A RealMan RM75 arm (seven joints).
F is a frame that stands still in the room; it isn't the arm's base.
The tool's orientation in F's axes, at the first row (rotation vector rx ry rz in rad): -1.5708 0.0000 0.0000
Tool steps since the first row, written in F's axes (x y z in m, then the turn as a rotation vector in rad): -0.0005 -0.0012 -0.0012 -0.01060 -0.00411 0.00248; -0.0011 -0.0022 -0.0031 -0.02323 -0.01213 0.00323; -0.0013 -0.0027 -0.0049 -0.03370 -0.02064 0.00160; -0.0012 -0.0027 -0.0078 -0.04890 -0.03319 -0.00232; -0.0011 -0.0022 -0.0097 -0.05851 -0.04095 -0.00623; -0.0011 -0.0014 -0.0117 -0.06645 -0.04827 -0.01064; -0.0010 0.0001 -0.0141 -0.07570 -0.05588 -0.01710; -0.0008 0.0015 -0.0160 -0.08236 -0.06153 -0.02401
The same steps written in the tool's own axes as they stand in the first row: -0.0005 0.0012 -0.0012 -0.01060 -0.00248 -0.00411; -0.0011 0.0031 -0.0022 -0.02323 -0.00323 -0.01213; -0.0013 0.0049 -0.0027 -0.03370 -0.00160 -0.02064; -0.0012 0.0078 -0.0027 -0.04890 0.00232 -0.03319; -0.0011 0.0097 -0.0022 -0.05851 0.00623 -0.04095; -0.0011 0.0117 -0.0014 -0.06645 0.01064 -0.04827; -0.0010 0.0141 0.0001 -0.07570 0.01710 -0.05588; -0.0008 0.0160 0.0015 -0.08236 0.02401 -0.06153
